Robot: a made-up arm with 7 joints.
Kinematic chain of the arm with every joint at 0, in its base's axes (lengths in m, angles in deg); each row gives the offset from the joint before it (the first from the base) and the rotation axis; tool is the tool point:
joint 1: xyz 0 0 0.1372 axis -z
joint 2: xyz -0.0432 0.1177 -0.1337 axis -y
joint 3: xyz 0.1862 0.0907 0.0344 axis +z
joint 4: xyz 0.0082 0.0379 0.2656 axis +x
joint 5: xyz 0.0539 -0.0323 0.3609 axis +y
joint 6: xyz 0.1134 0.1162 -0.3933 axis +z
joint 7: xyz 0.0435 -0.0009 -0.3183 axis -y
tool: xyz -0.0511 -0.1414 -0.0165
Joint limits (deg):
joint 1: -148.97..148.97
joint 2: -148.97..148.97
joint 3: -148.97..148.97
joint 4: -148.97..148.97
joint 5: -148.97..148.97
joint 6: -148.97..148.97
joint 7: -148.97..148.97
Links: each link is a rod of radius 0.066 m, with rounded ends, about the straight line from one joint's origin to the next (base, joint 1, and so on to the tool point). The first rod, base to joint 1, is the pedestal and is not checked.
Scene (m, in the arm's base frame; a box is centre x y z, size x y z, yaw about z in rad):
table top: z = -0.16
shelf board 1: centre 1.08 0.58 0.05 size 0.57 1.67 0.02 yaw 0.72
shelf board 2: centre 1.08 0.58 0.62 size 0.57 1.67 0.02 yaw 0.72
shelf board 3: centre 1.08 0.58 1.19 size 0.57 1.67 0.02 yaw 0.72
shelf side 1: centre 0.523 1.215 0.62 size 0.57 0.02 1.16 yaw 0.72
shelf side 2: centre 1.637 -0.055 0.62 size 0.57 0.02 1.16 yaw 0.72
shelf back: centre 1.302 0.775 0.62 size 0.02 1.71 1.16 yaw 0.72
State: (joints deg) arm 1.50 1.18 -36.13 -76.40 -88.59 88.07 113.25
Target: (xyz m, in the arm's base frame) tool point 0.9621 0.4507 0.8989
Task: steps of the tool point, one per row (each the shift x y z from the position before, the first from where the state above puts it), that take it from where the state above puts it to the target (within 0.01 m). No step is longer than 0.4 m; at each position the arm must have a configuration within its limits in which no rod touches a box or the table.
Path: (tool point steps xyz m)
1: -0.0884 -0.1021 0.0064
2: -0.1074 -0.0949 0.0010
3: -0.1239 -0.0834 -0.0073
4: 0.0046 0.1602 0.2789
5: -0.1342 0.1547 0.3032
6: 0.1119 0.1000 0.0127
7: 0.1053 0.0905 -0.0126

